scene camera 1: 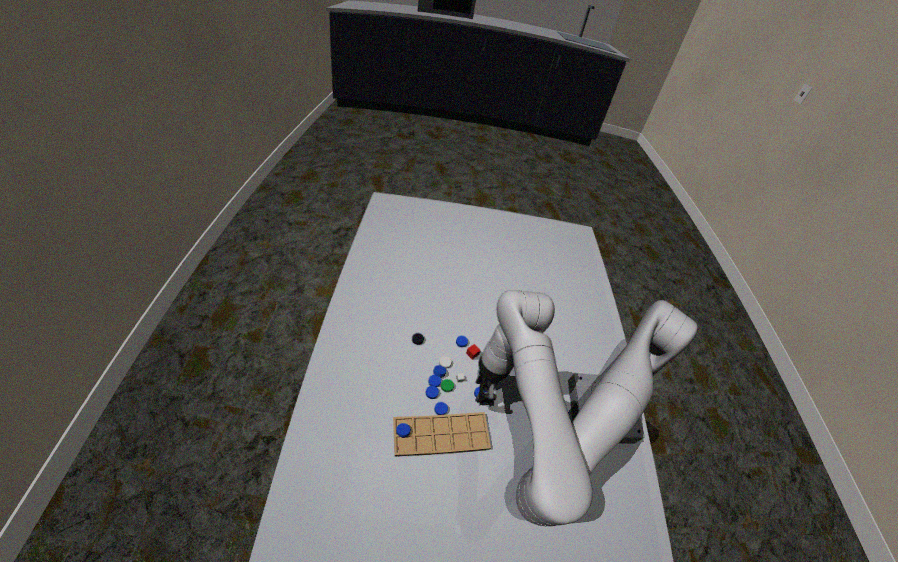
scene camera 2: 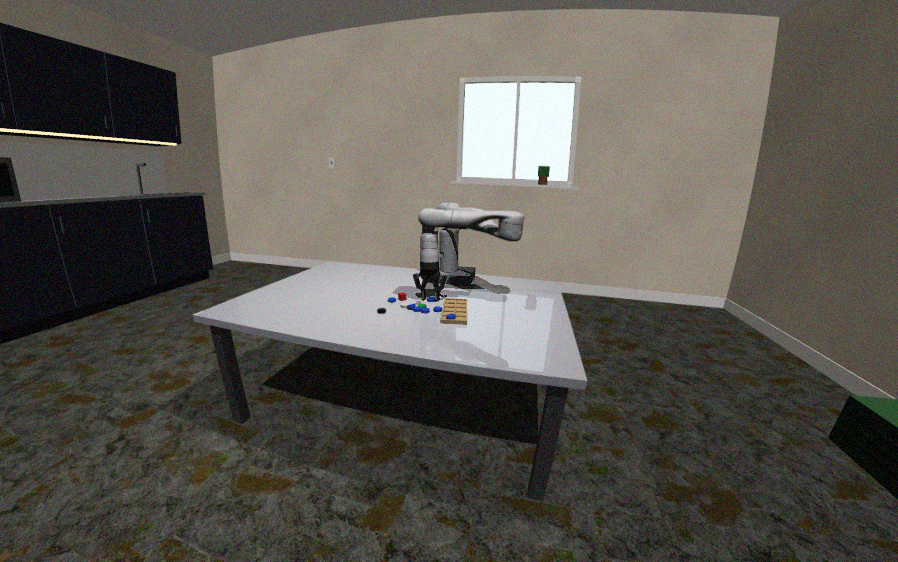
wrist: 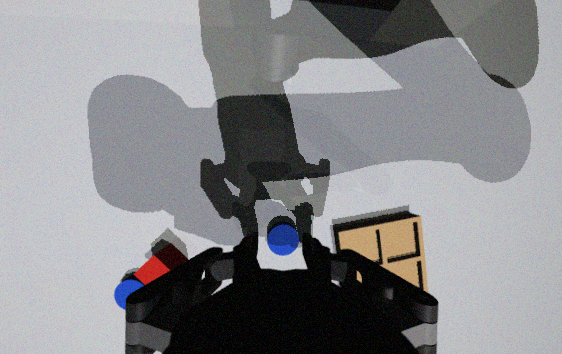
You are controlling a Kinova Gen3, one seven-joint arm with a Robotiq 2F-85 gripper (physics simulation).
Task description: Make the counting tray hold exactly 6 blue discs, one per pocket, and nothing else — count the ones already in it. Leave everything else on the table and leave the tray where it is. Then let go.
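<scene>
The tan counting tray [scene camera 1: 461, 443] [scene camera 2: 454, 310] [wrist: 395, 236] lies near the table's front and holds one blue disc [scene camera 1: 403, 429] in its far-left pocket. Several blue discs lie loose behind it, among them one disc [scene camera 1: 440, 408] just beyond the tray, a cluster of three [scene camera 1: 435, 380], and one [scene camera 1: 461, 340] further back. My gripper [scene camera 1: 487, 396] [scene camera 2: 430, 296] [wrist: 280, 241] is open and low over the table, right of the cluster. A blue disc [wrist: 282, 235] [scene camera 1: 477, 391] lies on the table between its fingers.
A green disc [scene camera 1: 447, 385], a white disc [scene camera 1: 445, 361], a black disc [scene camera 1: 418, 338], a red cube [scene camera 1: 472, 351] [wrist: 153, 268] and a small white cube [scene camera 1: 461, 378] lie among the blue discs. Another blue disc [wrist: 124, 293] shows by the red cube in the wrist view.
</scene>
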